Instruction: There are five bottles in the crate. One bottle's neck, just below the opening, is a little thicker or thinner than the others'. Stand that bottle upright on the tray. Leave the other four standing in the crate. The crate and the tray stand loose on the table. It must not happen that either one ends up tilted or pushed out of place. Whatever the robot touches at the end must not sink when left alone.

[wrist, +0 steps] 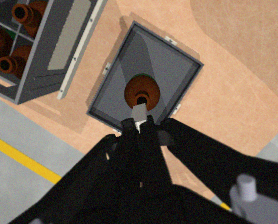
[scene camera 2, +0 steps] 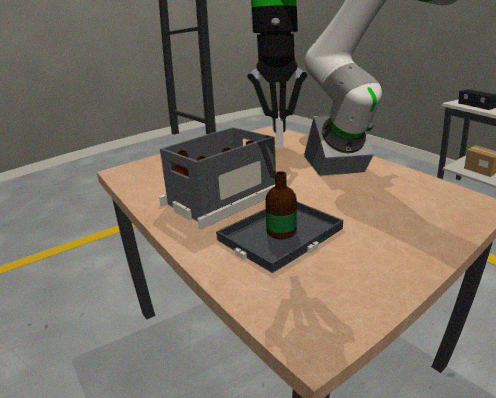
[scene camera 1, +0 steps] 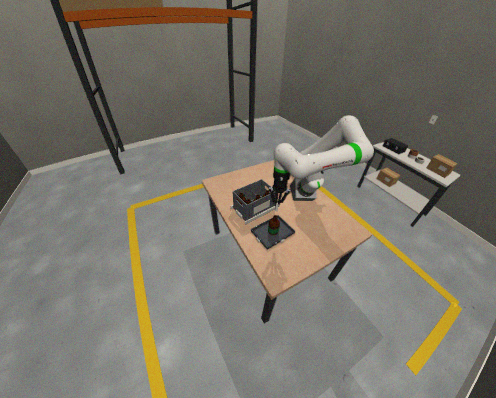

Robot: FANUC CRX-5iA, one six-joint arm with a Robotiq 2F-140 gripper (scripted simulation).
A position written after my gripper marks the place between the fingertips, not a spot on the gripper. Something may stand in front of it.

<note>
I see my gripper [scene camera 2: 279, 146], a dark grey crate [scene camera 2: 214, 182], a dark tray [scene camera 2: 249, 234] and a bottle [scene camera 2: 281, 203].
The dark grey crate is seen too in scene camera 1 [scene camera 1: 250, 191]. The dark tray shows as well in the wrist view [wrist: 142, 51]. My gripper also shows in the wrist view [wrist: 142, 114].
</note>
